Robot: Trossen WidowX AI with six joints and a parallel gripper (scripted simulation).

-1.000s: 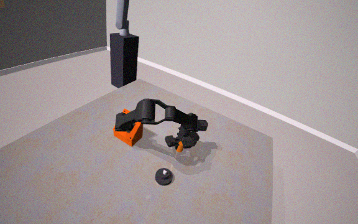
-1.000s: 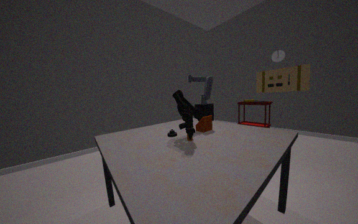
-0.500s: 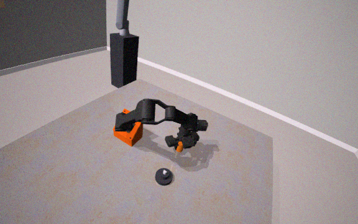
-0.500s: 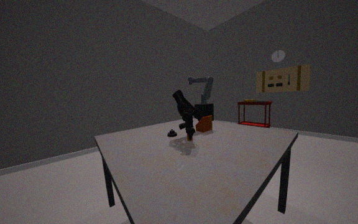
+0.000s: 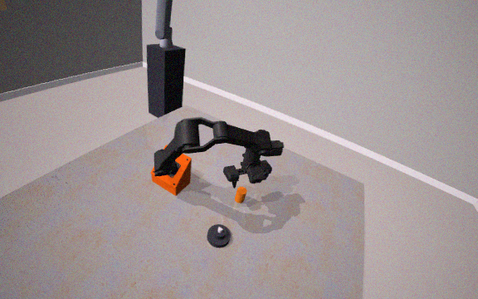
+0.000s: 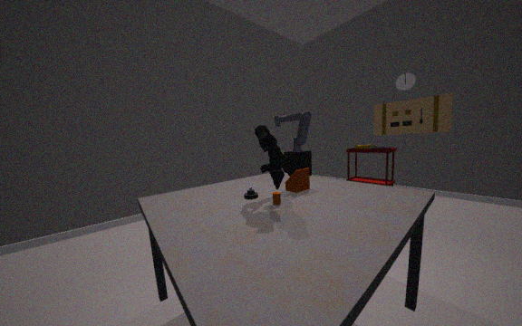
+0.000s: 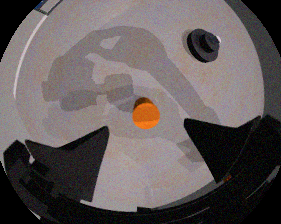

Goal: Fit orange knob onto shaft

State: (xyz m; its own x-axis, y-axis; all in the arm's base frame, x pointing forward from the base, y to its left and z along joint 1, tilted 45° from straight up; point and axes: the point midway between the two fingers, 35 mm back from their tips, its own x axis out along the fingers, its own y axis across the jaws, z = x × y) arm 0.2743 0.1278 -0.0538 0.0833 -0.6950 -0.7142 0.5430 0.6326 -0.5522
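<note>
Now: the orange knob 5 cm below my gripper tip. From my gripper tip the other things lie so: round dark pedestal: 20 cm to the right, 6 cm below, 3 cm ahead.
</note>
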